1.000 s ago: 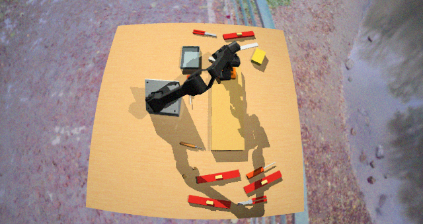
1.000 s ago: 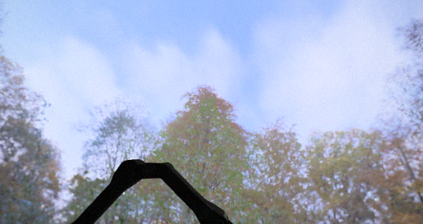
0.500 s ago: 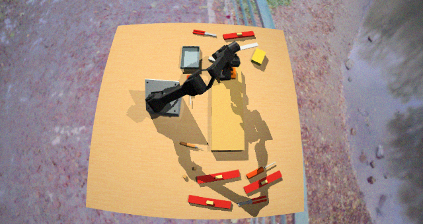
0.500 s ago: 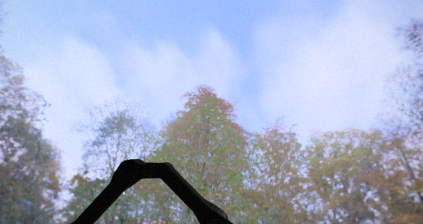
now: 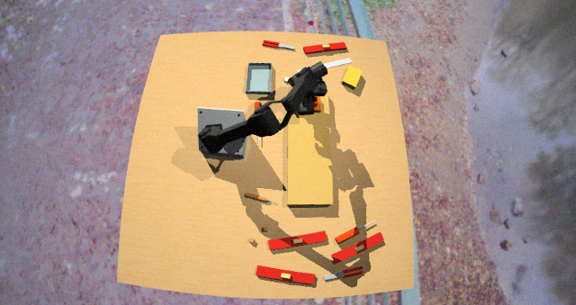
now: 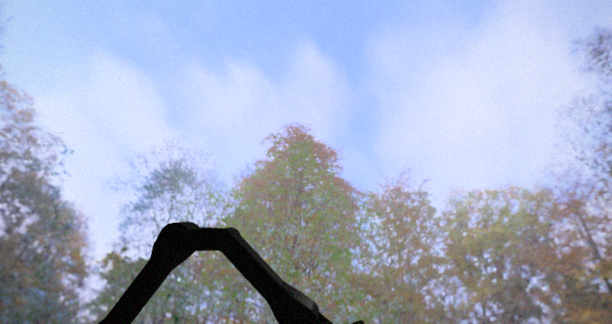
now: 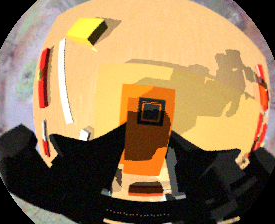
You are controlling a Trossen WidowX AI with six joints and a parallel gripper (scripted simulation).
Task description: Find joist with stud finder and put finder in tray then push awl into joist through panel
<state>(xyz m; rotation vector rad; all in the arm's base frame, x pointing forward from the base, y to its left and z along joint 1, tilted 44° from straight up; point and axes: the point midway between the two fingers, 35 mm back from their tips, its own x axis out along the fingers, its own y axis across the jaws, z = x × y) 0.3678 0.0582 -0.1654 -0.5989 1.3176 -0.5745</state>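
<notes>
My gripper tip is now 22 cm past the grey tray, 16 cm to the right of it and 5 cm above it. The rest, counted from my gripper tip: white ruler 11 cm ahead, 24 cm to the left, 6 cm below; orange stud finder 1 cm ahead, 2 cm above; white cylinder 7 cm behind, 15 cm to the left, 6 cm below.
</notes>
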